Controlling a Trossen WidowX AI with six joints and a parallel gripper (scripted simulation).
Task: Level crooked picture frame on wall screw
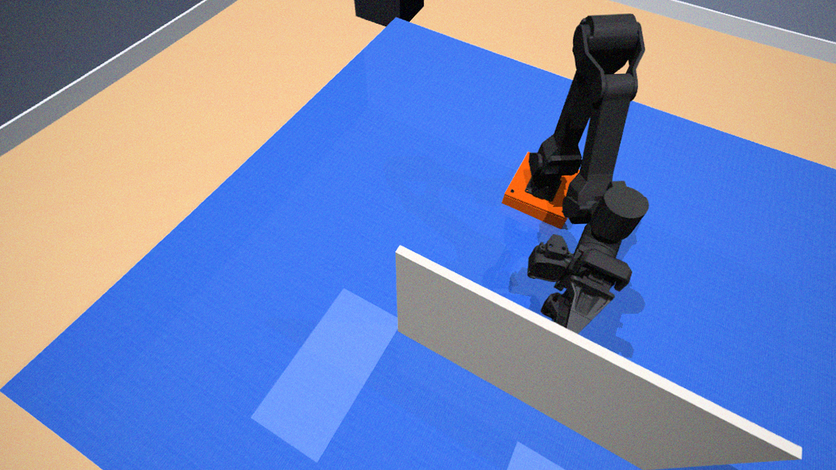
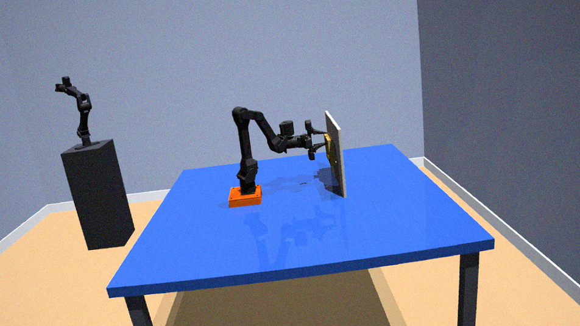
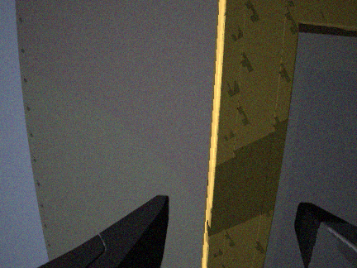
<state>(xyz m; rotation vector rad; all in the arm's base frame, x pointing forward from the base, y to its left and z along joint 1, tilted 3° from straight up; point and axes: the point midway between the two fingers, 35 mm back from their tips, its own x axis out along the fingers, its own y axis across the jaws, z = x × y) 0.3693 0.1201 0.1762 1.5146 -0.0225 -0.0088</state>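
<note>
My gripper tip is now 1 cm short of the picture frame and 5 cm above it. From my gripper tip the other things lie so: wall panel (2 cm ahead, 1 cm to the right, 6 cm below).
</note>
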